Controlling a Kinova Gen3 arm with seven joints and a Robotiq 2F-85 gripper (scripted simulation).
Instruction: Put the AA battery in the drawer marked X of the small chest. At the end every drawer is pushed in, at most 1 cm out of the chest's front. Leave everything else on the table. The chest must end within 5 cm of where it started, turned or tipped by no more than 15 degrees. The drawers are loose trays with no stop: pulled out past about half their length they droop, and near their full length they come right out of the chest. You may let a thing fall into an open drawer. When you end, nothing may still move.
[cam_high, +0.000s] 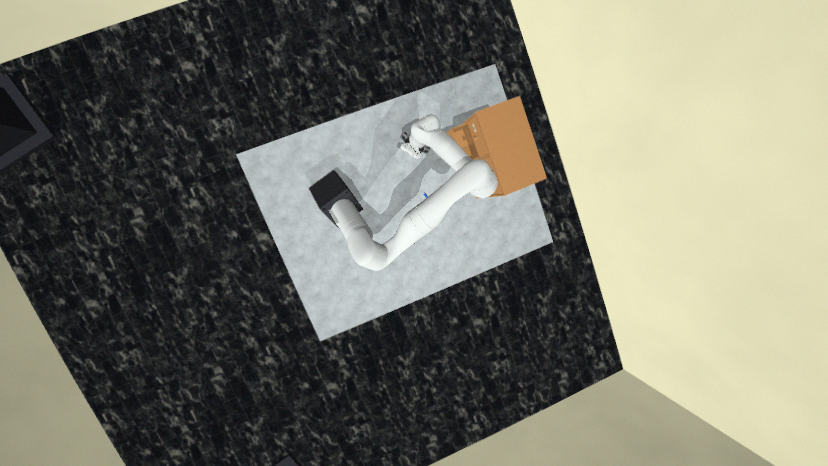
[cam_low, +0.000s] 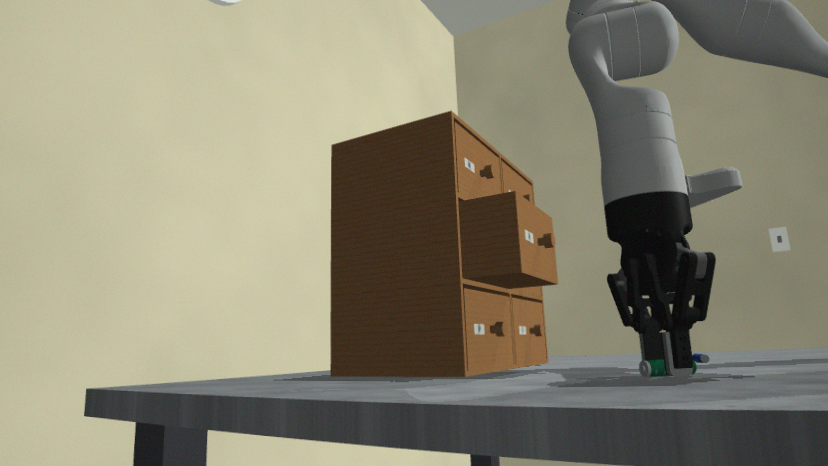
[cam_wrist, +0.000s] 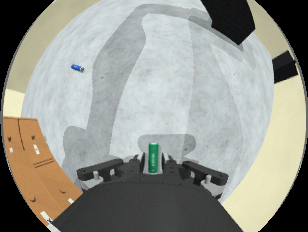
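My hand is 10 mm above the green AA battery. From my hand the other things lie so: blue AA battery 230 mm to the right, 70 mm behind, 10 mm below.
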